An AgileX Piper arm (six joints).
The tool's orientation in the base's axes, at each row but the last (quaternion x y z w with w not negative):
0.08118 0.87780 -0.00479 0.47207
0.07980 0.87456 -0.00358 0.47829
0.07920 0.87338 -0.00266 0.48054
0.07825 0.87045 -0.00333 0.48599
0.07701 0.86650 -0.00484 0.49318
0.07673 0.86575 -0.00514 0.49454
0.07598 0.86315 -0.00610 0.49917
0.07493 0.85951 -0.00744 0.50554
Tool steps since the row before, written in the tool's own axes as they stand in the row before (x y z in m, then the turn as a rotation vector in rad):
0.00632 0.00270 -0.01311 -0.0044 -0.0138 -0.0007
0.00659 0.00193 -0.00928 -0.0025 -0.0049 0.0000
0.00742 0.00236 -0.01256 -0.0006 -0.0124 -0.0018
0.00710 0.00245 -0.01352 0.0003 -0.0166 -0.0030
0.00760 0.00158 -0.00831 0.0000 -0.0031 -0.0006
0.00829 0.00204 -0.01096 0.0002 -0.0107 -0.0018
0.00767 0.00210 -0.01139 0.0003 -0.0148 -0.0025
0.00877 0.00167 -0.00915 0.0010 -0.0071 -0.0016
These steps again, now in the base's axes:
-0.01388 0.00465 0.00221 -0.0002 -0.0142 0.0031
-0.01097 0.00357 -0.00035 0.0006 -0.0052 0.0017
-0.01411 0.00435 0.00070 -0.0029 -0.0122 0.0006
-0.01475 0.00447 0.00129 -0.0050 -0.0161 0.0002
-0.01069 0.00324 -0.00213 -0.0009 -0.0030 0.0001
-0.01323 0.00400 -0.00137 -0.0031 -0.0104 0.0000
-0.01328 0.00402 -0.00077 -0.0043 -0.0144 0.0000
-0.01190 0.00352 -0.00305 -0.0028 -0.0068 -0.0005

